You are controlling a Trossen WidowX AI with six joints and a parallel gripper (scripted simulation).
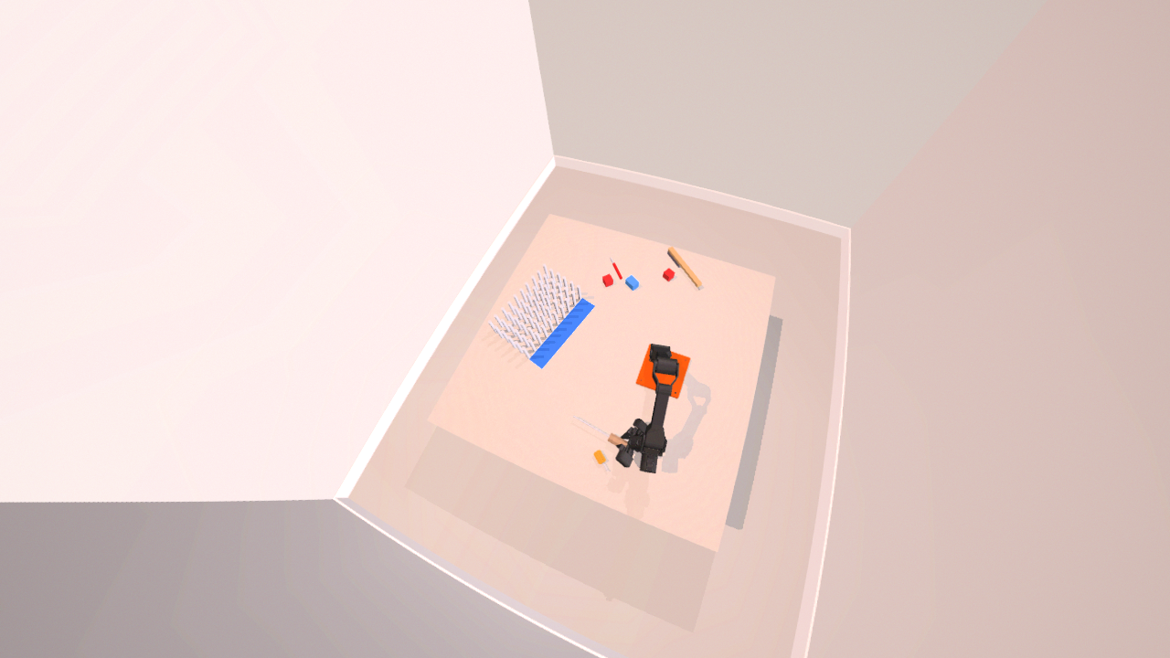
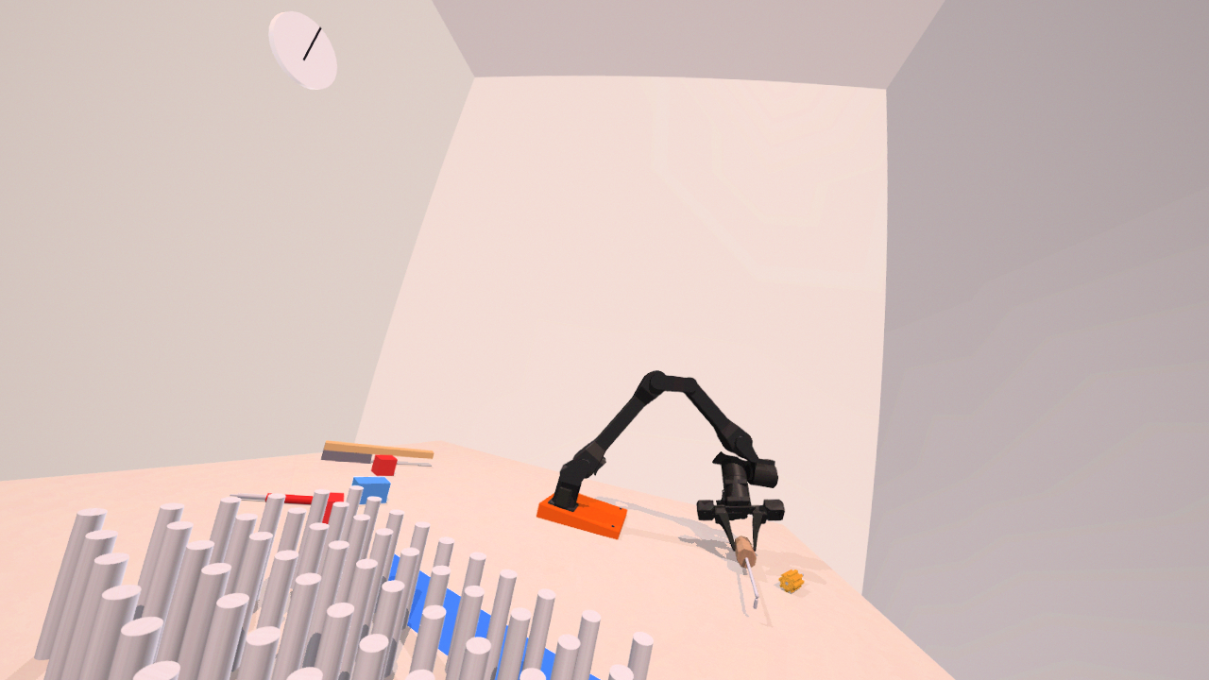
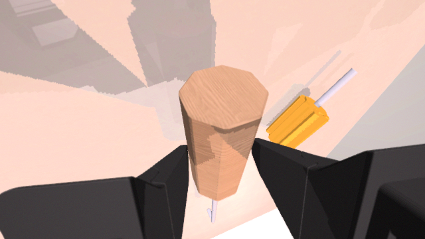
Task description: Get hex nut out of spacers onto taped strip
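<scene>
The hook tool lies 100 mm ahead of my gripper tip, 20 mm to the right of it and 10 mm below it. Round my gripper tip: blue block (750 mm to the right, 170 mm ahead, 20 mm below); then blue taped strip (410 mm ahead, 400 mm to the right, 40 mm below); then orange toothed piece (90 mm to the left, 50 mm ahead, 20 mm below).
</scene>
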